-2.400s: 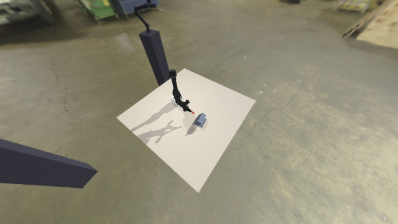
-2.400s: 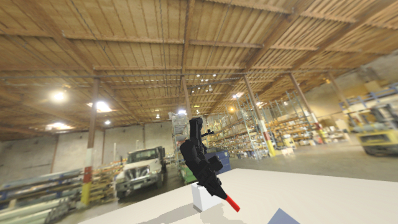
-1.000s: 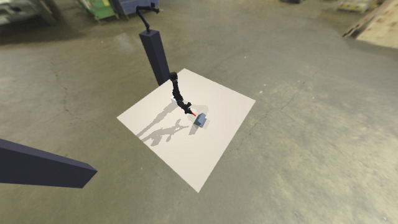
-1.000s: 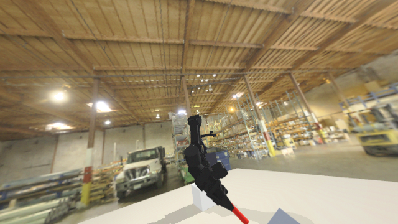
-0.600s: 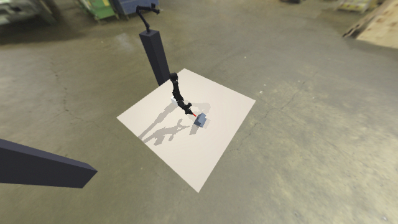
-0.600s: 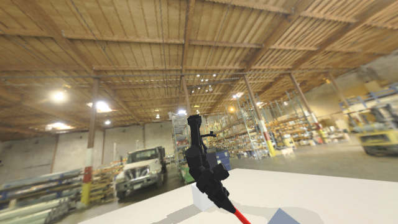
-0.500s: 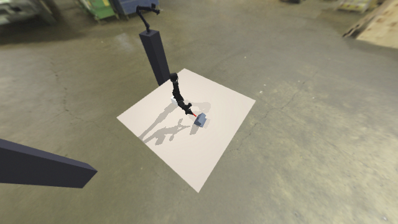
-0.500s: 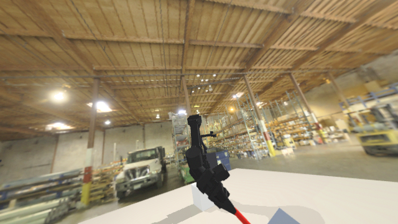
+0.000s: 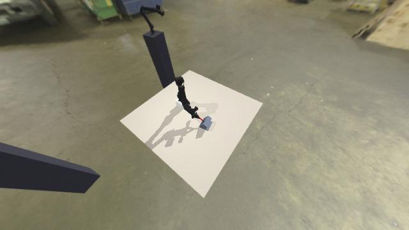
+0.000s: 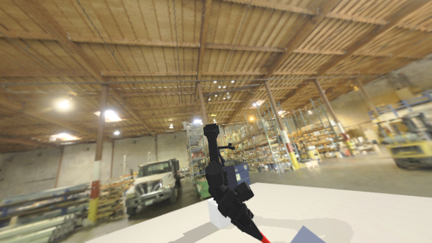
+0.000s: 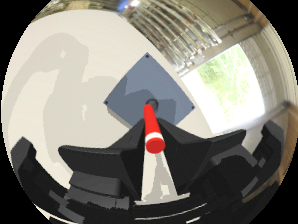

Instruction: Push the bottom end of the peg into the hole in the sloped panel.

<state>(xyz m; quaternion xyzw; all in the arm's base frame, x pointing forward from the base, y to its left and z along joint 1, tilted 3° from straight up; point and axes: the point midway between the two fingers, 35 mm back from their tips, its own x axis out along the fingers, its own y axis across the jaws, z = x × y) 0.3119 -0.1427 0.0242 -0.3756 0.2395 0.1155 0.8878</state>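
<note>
Right now my gripper tip is 10 mm past the red round peg and 10 mm below it. Also, from my gripper tip: grey-blue sloped panel 70 mm ahead, 40 mm below.
</note>
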